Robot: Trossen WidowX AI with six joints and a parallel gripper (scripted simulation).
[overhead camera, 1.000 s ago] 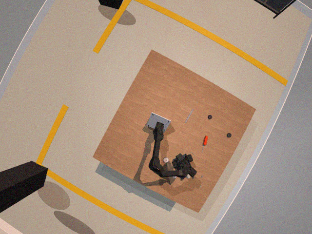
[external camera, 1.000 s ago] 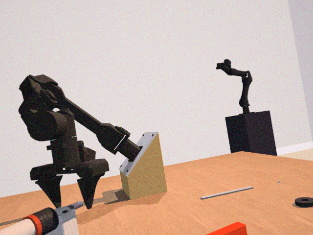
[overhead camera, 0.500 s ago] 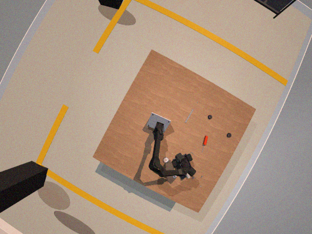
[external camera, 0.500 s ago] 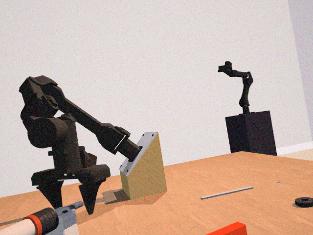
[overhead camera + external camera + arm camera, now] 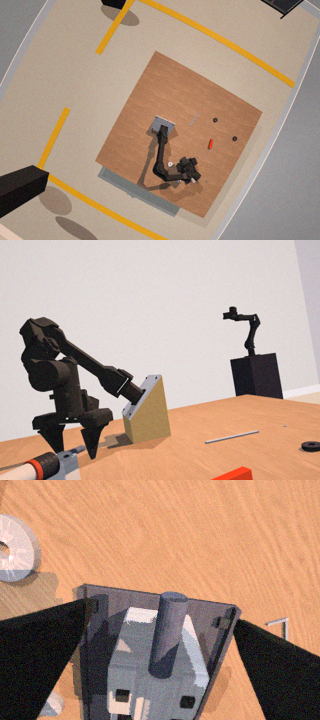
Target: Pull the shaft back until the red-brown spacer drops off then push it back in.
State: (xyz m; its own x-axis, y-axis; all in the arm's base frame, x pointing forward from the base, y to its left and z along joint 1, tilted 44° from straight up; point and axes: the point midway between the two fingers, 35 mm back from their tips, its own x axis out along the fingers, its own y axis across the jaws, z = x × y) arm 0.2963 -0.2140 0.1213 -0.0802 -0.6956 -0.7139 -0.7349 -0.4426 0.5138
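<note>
My gripper tip is now 5 cm short of the blue-grey shaft, 6 cm to the left of it and 2 cm below it. From my gripper tip the other things lie so: black collar 7 cm ahead, 7 cm to the right, 2 cm above; then orange-red ring 8 cm ahead, 8 cm to the right, 2 cm above; then black spacer 6 cm ahead, 7 cm to the right, 2 cm above.
</note>
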